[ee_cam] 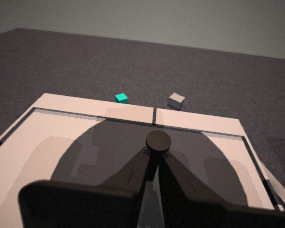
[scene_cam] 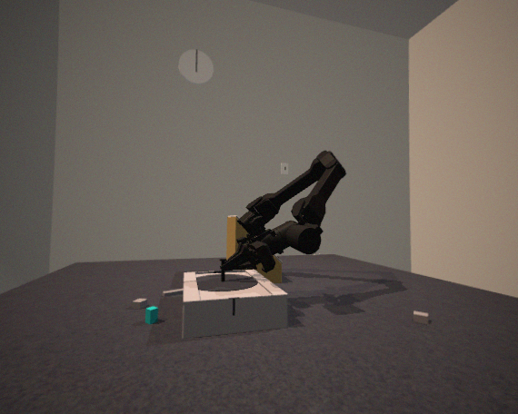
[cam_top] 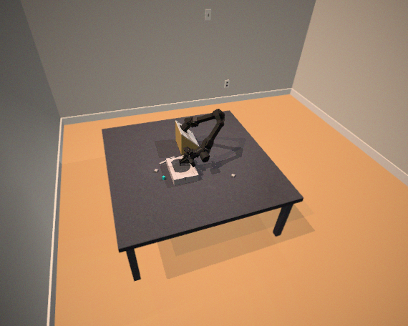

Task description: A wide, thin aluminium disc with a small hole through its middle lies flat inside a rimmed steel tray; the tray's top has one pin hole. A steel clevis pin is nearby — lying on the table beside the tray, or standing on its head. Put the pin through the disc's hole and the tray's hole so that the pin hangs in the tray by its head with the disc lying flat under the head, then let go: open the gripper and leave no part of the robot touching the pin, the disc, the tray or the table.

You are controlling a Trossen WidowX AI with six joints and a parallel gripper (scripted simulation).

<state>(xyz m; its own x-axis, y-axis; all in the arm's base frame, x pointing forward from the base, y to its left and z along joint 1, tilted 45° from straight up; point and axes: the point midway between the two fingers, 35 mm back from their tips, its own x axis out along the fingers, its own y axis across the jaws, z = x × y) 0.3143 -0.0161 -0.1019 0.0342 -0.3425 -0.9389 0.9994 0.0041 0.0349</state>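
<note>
My gripper tip is 1 cm above the clevis pin. From my gripper tip the other things lie so: teal cube: 14 cm to the right, 7 cm below, 6 cm ahead; grey disc: 3 cm below, 1 cm to the left; rimmed tray: 4 cm below, 2 cm ahead, 1 cm to the left.
</note>
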